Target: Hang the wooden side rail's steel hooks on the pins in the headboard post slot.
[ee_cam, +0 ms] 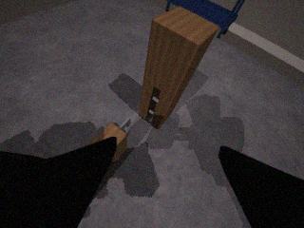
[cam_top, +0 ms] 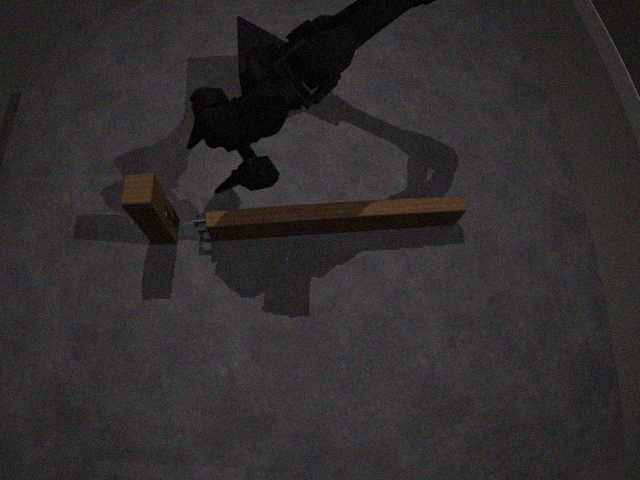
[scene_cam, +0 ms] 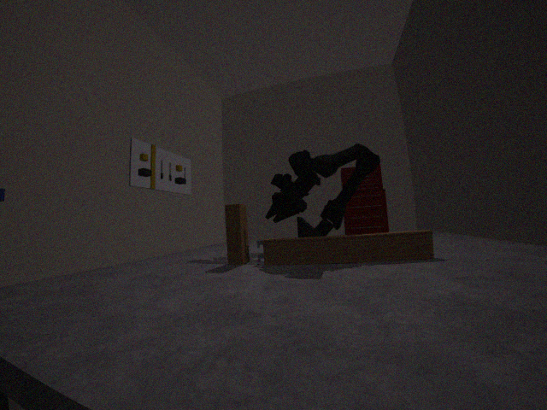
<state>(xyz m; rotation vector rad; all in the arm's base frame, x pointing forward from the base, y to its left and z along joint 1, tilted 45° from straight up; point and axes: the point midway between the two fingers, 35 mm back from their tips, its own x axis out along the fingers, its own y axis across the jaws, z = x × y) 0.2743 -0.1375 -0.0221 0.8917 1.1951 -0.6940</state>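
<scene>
Right now the headboard post is 90 mm to the right of my gripper tip, 50 mm ahead of it and 40 mm below it.
</scene>
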